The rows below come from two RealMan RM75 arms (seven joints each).
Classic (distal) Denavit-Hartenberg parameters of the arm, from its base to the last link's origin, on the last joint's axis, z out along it. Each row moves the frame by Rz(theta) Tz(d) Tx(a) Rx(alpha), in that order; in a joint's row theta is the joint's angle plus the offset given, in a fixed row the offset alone. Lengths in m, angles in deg.
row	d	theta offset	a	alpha
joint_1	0.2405	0	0	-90
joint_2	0	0	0	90
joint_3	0.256	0	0	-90
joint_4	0	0	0	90
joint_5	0.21	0	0	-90
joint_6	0	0	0	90
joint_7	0.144	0	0	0
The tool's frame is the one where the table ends.
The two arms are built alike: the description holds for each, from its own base.
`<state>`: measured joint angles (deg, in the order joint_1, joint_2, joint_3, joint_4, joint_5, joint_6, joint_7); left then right.
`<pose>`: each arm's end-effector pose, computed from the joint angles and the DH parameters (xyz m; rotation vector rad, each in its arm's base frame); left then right.
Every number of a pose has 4 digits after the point. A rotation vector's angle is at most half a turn.
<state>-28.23 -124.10 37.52 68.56 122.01 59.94 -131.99 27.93 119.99 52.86 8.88 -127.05 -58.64 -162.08</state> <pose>-0.2602 0.3996 0.1080 -1.8344 -1.2117 -0.7086 0.3344 0.3501 -0.0160 -0.9193 -1.6608 -1.5752</pose>
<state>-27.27 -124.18 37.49 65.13 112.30 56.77 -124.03 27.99 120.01 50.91 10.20 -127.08 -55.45 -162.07</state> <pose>-0.2622 0.4010 0.1085 -1.8019 -1.1434 -0.8230 0.3316 0.3510 -0.0278 -0.9585 -1.7154 -1.5378</pose>
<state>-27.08 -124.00 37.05 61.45 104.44 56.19 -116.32 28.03 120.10 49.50 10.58 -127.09 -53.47 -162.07</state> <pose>-0.2634 0.4014 0.1065 -1.7946 -1.0842 -0.9038 0.3314 0.3502 -0.0356 -0.9839 -1.7564 -1.5183</pose>
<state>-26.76 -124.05 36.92 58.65 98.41 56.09 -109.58 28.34 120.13 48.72 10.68 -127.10 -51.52 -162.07</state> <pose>-0.2650 0.4002 0.1036 -1.7873 -1.0289 -0.9537 0.3318 0.3508 -0.0408 -1.0080 -1.7884 -1.5077</pose>
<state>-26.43 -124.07 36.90 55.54 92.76 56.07 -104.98 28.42 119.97 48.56 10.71 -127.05 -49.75 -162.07</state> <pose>-0.2685 0.3984 0.0995 -1.7611 -1.0167 -1.0141 0.3352 0.3509 -0.0426 -1.0356 -1.8059 -1.5105</pose>
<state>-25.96 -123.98 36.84 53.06 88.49 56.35 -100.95 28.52 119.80 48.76 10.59 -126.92 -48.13 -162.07</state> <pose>-0.2734 0.3955 0.0969 -1.7389 -1.0017 -1.0495 0.3394 0.3511 -0.0428 -1.0643 -1.8144 -1.5196</pose>
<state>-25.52 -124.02 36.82 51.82 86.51 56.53 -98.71 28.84 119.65 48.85 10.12 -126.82 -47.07 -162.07</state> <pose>-0.2772 0.3928 0.0948 -1.7270 -0.9944 -1.0598 0.3426 0.3521 -0.0420 -1.0796 -1.8239 -1.5299</pose>
